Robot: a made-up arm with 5 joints.
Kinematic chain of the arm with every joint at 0, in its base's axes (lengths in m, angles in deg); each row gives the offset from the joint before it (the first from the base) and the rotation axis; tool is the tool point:
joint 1: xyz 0 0 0.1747 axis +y
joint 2: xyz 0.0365 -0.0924 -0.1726 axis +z
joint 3: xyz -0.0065 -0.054 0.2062 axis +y
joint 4: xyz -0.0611 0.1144 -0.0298 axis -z
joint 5: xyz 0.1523 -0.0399 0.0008 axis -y
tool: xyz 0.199 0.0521 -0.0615
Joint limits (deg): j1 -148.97..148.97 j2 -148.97..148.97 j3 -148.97..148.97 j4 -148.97..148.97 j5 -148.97..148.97
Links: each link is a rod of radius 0.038 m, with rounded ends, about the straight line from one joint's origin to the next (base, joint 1, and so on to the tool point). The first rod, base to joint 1, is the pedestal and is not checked.
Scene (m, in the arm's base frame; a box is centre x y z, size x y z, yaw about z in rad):
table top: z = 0
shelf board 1: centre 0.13 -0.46 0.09 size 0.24 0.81 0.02 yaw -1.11
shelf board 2: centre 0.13 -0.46 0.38 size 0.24 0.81 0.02 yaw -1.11
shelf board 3: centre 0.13 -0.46 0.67 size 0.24 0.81 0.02 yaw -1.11
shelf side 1: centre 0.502 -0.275 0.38 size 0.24 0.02 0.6 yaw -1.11
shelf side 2: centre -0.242 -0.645 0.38 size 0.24 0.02 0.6 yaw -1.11
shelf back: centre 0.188 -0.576 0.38 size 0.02 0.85 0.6 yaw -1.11
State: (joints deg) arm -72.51 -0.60 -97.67 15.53 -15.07
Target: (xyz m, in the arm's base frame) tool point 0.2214 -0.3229 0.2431
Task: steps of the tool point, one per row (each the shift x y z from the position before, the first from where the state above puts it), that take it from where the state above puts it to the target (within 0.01 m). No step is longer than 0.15 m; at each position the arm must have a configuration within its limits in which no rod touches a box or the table.
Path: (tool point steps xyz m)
1: -0.0136 0.0342 -0.0131
2: -0.0097 0.0490 -0.0254
3: 0.0019 0.0571 -0.0377
4: 0.0210 0.0570 -0.0443
5: 0.0430 0.0489 -0.0403
6: 0.0609 0.0335 -0.0240
7: 0.1348 0.0329 -0.0201
8: 0.1379 -0.0332 -0.0206
9: 0.1106 -0.0940 -0.0116
10: 0.0587 -0.1343 0.0064
11: -0.0048 -0.1439 0.0288
12: -0.0653 -0.1209 0.0496

